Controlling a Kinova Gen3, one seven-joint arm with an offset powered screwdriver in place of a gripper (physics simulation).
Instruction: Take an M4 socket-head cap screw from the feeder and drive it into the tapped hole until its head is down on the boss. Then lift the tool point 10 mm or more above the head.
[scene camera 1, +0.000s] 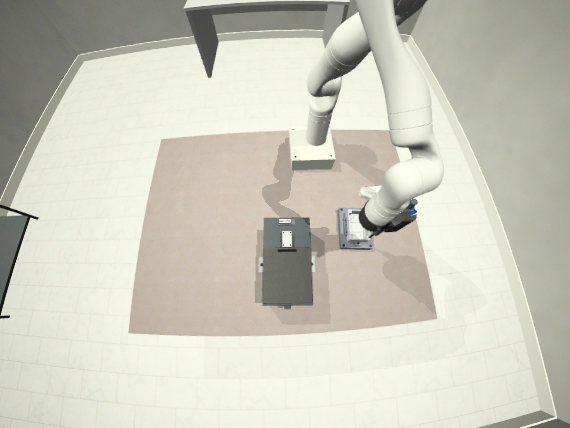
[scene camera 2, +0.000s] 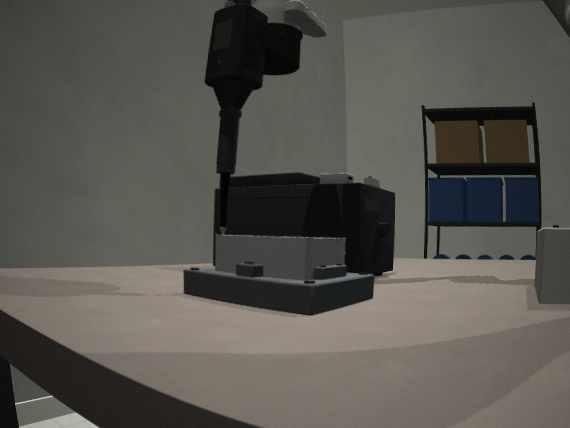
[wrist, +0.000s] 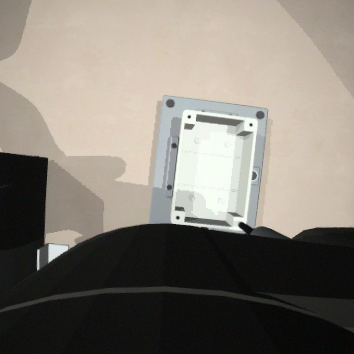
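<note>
The black screwdriver (scene camera 1: 371, 236) (scene camera 2: 223, 227) (wrist: 242, 227) stands with its bit pointing down at a corner of the white open-topped box (scene camera 1: 358, 229) (scene camera 2: 265, 255) (wrist: 178, 170). A small light M4 screw (scene camera 2: 223, 231) shows at the bit's tip, right at the box's top edge. Its head sits slightly above that edge; its shank and the hole under it are hidden. In the wrist view the bit covers the lower right corner boss, and the other corner bosses show dark holes. The box sits on a grey fixture plate (scene camera 1: 342, 220) (scene camera 2: 250, 295) (wrist: 160, 150). The dark feeder (scene camera 1: 287, 277) (scene camera 2: 260, 215) (wrist: 22, 200) stands beside it.
The arm's pale base block (scene camera 1: 312, 150) (scene camera 2: 552, 265) stands on the table mat (scene camera 1: 200, 225). A shelf rack (scene camera 2: 480, 168) with brown and blue boxes stands behind. Clamp blocks (scene camera 2: 249, 270) (wrist: 171, 165) sit on the plate beside the box.
</note>
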